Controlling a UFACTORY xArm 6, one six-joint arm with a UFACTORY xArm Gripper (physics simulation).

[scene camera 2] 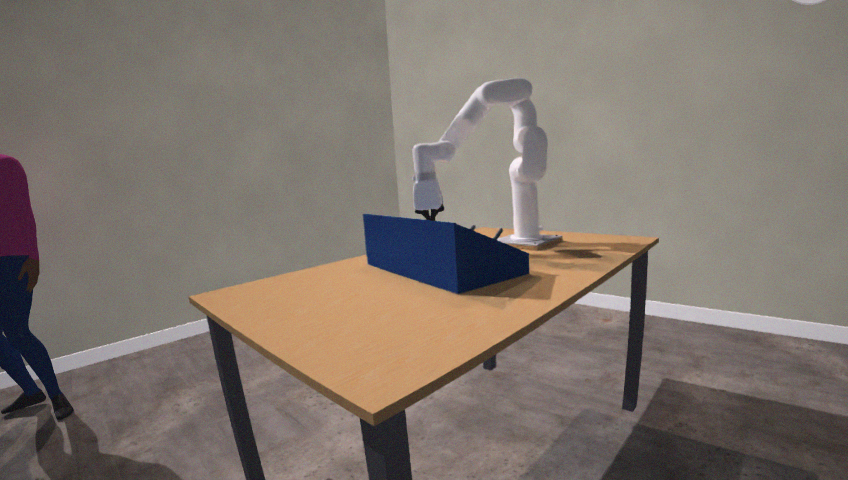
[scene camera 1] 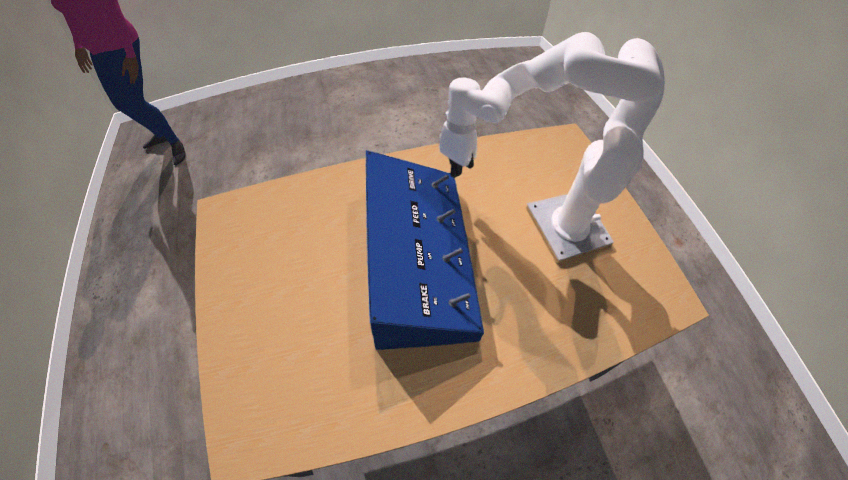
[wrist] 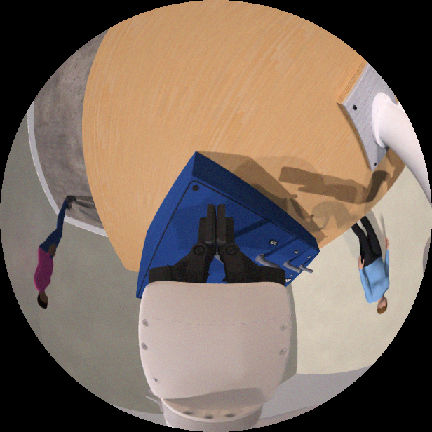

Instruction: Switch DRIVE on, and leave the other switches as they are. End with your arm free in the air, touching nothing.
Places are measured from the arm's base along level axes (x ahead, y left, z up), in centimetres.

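Pixels of known places: gripper, between the fingertips: (scene camera 1: 455,174); arm's base, origin of its link: (scene camera 2: 526,238) (scene camera 1: 570,224).
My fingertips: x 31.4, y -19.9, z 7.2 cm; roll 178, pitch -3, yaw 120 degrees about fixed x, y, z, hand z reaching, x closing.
Observation:
Ahead of a thing's pixels: the offset from my fingertips to its top centre. Level surfaces: height alone.
The blue sloped switch panel (scene camera 1: 389,249) (scene camera 2: 410,249) (wrist: 175,210) sits on the table. In scene camera 1, the DRIVE lever {dz +3.6, dx +5.3, dy +2.7 cm} (scene camera 1: 440,182) is at the far end and leans to the OFF side, like the FEED lever {dz +3.6, dx +7.2, dy +14.6 cm} (scene camera 1: 446,216) (wrist: 266,261), PUMP lever {dz +3.6, dx +9.2, dy +26.4 cm} (scene camera 1: 452,255) (wrist: 291,266) and BRAKE lever {dz +3.6, dx +11.2, dy +38.3 cm} (scene camera 1: 460,300) (wrist: 306,270). My gripper (scene camera 1: 455,173) (wrist: 216,213) is shut and empty, low beside the DRIVE lever, on its OFF side. The fingers hide that lever in the wrist view, and I cannot tell if they touch it. The panel hides the fingertips in scene camera 2.
The wooden table {dz -9.4 cm} (scene camera 1: 273,297) (scene camera 2: 357,333) (wrist: 200,90) carries the panel and the arm's metal base plate (scene camera 1: 550,237) (wrist: 352,120). A person in a magenta top (scene camera 1: 110,29) (scene camera 2: 13,208) (wrist: 44,270) stands beyond the table. A person in light blue (wrist: 375,280) shows in the wrist view.

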